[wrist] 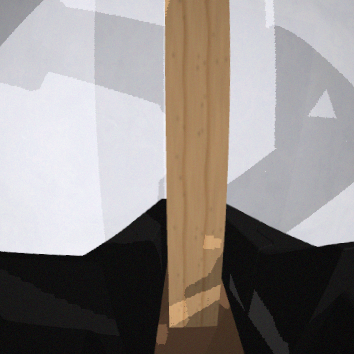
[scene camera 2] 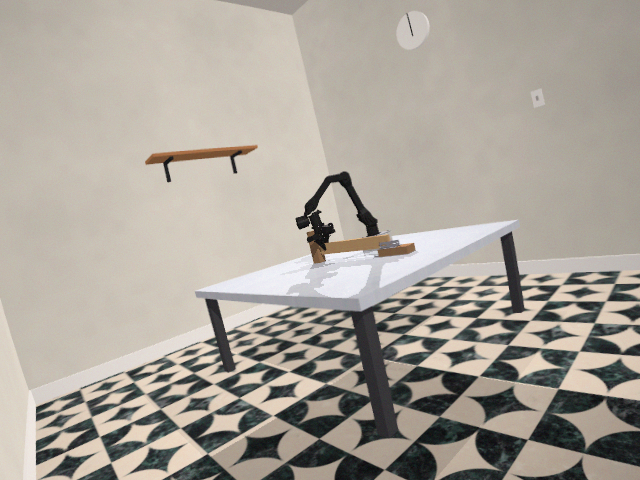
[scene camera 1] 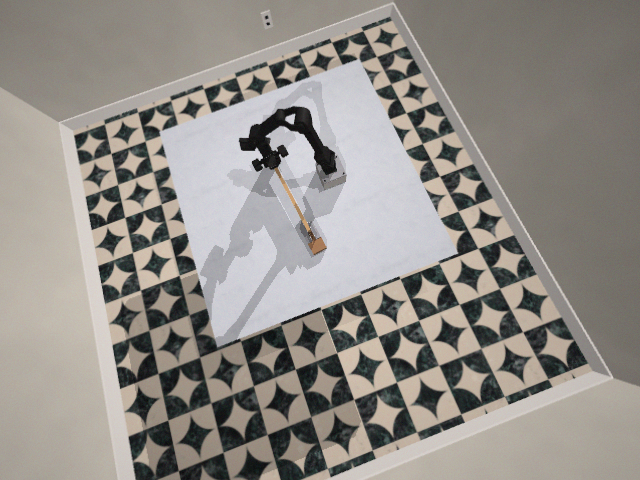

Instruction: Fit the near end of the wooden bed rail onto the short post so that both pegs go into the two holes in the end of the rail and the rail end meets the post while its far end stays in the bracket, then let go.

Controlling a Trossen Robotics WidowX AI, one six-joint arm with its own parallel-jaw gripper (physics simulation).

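Frame: origin at the arm's base, x ahead, y up, z right, level; centimetres.
Seen in the pictures: gripper, between the fingertips: (wrist: 187, 206) (scene camera 2: 326, 249) (scene camera 1: 275, 167); arm's base, origin of its link: (scene camera 2: 373, 234) (scene camera 1: 329, 167).
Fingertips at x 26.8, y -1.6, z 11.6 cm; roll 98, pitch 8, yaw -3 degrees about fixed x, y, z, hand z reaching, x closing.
Offsets run from my fingertips to a thing's top centre. "spot": to the spot under its first point. Level surfaces: height alone.
The wooden rail @[dx -2.5, dy +3.9, dz -18.3 cm] (scene camera 1: 293, 199) (scene camera 2: 356, 244) (wrist: 197, 125) runs roughly level above the table. My gripper (scene camera 1: 274, 164) (scene camera 2: 322, 243) (wrist: 187, 206) is shut on the rail near its near end, with black fingers on both sides. The short brown post @[spot: dx +3.3, dy -1.5, dz +4.9 cm] (scene camera 2: 317, 254) (wrist: 200, 342) stands upright at that end. In the wrist view the rail's end edge lies against or just over the post's brown surface; no peg shows, and I cannot tell whether a thin gap remains. The far end lies at the grey bracket @[dx -5.5, dy +0.2, dz -39.8 cm] (scene camera 2: 388, 243) by a brown block @[dx -6.0, dy -2.8, dz -42.8 cm] (scene camera 1: 317, 245) (scene camera 2: 397, 251); its exact seating is too small to tell.
The white table @[dy -6.3 cm] (scene camera 1: 382, 222) (scene camera 2: 279, 281) carries the arm's grey base (scene camera 1: 333, 179), off to one side of the rail. The arm arches above the table. Broad shadows lie across the table top. A wall shelf (scene camera 2: 201, 155) hangs beyond the table.
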